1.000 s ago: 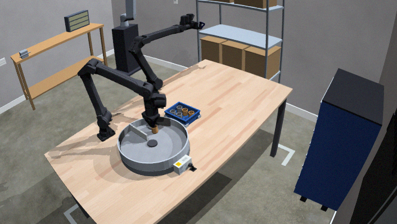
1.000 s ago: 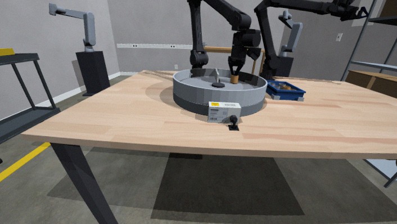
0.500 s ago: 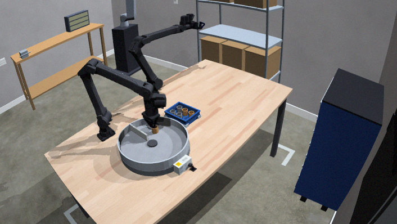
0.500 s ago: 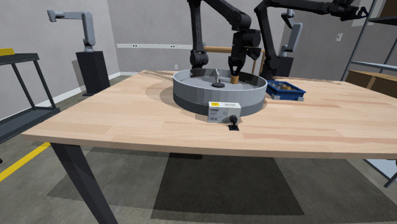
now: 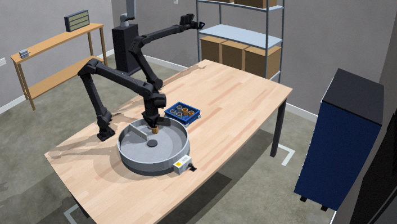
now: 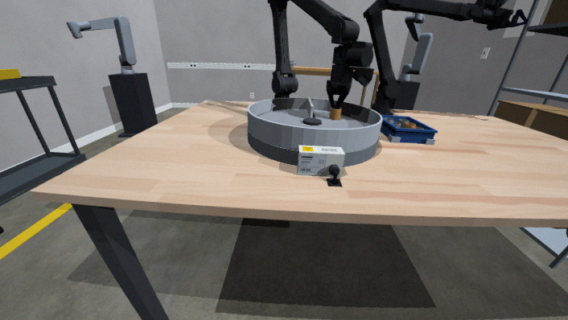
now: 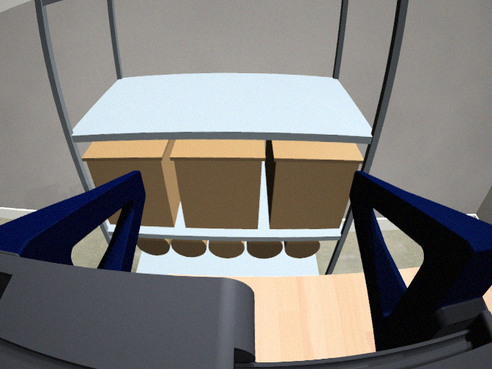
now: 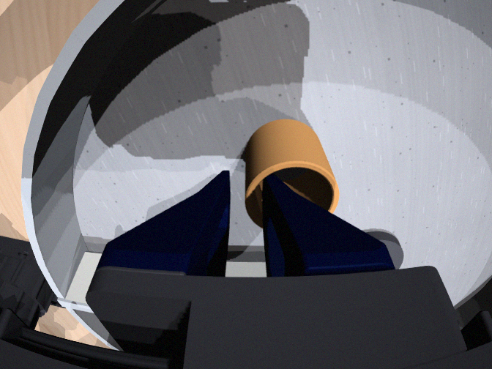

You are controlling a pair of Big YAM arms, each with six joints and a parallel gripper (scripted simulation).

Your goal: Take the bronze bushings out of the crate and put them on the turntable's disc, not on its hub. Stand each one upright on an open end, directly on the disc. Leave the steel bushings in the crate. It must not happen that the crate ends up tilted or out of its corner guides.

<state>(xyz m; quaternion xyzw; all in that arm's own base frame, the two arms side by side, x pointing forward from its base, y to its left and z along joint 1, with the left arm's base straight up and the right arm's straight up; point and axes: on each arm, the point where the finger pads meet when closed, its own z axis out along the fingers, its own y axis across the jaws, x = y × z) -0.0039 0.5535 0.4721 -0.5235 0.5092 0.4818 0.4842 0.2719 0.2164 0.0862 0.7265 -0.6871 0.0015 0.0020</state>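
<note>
The blue crate lies 20 mm ahead of my right hand, 270 mm to the left of it and 60 mm below it. The rest, counted from my right hand: turntable disc 70 mm ahead, 90 mm to the right, 30 mm below.
</note>
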